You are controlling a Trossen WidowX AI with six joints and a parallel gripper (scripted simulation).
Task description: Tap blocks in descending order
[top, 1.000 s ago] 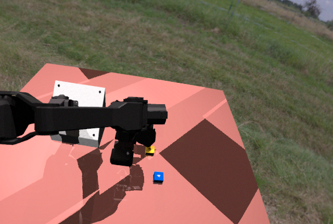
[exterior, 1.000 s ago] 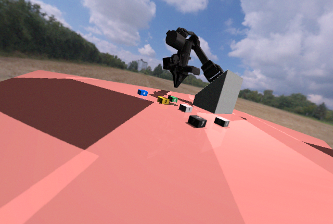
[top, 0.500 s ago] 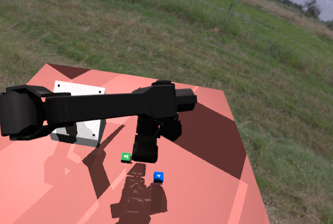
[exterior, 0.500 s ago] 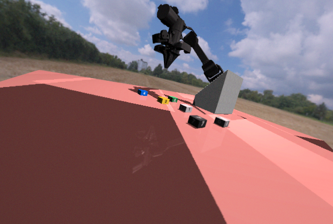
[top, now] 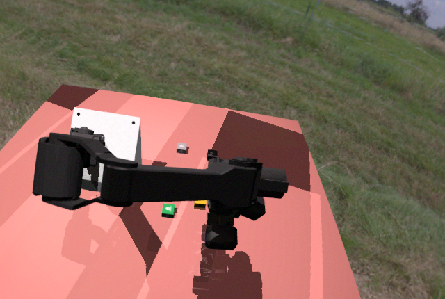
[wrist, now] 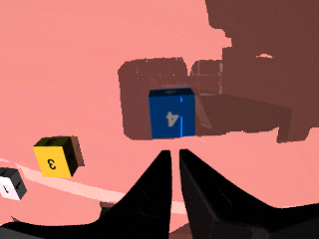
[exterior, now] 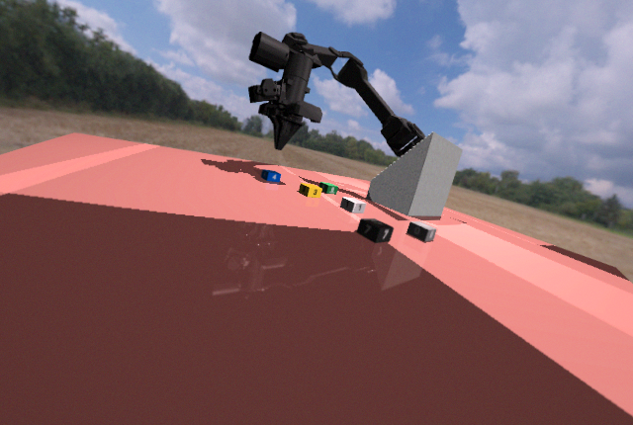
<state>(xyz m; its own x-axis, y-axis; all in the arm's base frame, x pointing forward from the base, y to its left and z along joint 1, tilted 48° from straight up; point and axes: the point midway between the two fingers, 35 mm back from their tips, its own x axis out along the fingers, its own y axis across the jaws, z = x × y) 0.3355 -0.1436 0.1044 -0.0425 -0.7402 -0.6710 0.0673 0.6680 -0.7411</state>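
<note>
Now: gripper tip 60 mm above the blue block marked 4. From my gripper tip the other things lie so: yellow block marked 3: 110 mm to the left, 60 mm below, 30 mm behind; white block marked 1: 190 mm to the left, 60 mm below, 60 mm behind; green block: 120 mm behind, 70 mm to the left, 60 mm below.
</note>
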